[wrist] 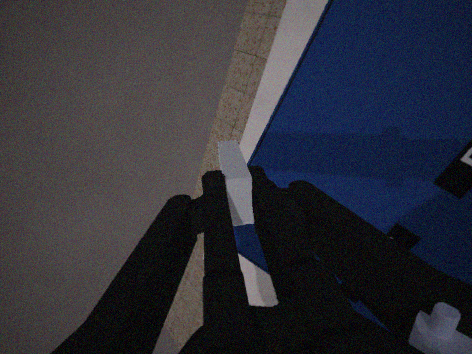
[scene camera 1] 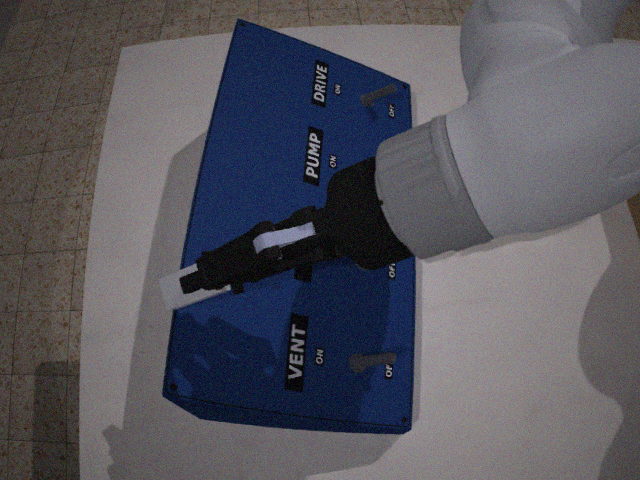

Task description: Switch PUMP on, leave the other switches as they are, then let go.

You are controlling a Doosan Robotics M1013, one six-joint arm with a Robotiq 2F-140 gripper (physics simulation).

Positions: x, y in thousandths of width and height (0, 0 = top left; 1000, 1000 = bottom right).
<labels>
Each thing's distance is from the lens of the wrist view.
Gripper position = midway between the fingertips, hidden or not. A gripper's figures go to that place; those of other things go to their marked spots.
my gripper (wrist: 484, 448): 22 cm
blue switch panel (wrist: 783, 326): 21 cm
</labels>
